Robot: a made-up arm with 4 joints.
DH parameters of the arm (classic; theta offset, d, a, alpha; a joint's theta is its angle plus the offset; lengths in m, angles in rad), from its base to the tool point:
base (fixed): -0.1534 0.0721 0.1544 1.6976
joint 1: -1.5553 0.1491 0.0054 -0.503
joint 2: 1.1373 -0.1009 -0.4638 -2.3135
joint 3: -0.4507 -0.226 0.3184 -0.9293
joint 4: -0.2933 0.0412 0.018 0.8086
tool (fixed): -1.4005 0.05 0 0
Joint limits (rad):
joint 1: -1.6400..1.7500
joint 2: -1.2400..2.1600
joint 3: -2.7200..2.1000
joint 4: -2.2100..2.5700
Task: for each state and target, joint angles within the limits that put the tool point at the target. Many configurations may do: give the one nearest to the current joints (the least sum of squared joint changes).
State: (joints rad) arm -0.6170 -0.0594 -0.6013 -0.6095
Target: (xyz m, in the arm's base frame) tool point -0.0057 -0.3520 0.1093
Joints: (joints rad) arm -0.1739 0.0154 -0.2072 -0.8745
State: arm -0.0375 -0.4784 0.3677 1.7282
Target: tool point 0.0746 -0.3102 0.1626
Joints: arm 0.5124 -1.1489 -0.1439 1.4866
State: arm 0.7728 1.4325 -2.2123 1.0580
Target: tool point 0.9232 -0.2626 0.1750
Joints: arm 1.4616 2.1600 -2.6052 0.3662
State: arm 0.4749 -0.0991 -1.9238 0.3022
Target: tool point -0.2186 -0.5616 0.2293
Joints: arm 0.2045 0.0423 -1.2862 0.3683
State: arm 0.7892 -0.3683 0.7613 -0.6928
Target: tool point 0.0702 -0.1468 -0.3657
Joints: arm 1.2157 -0.1434 1.2031 -0.8794
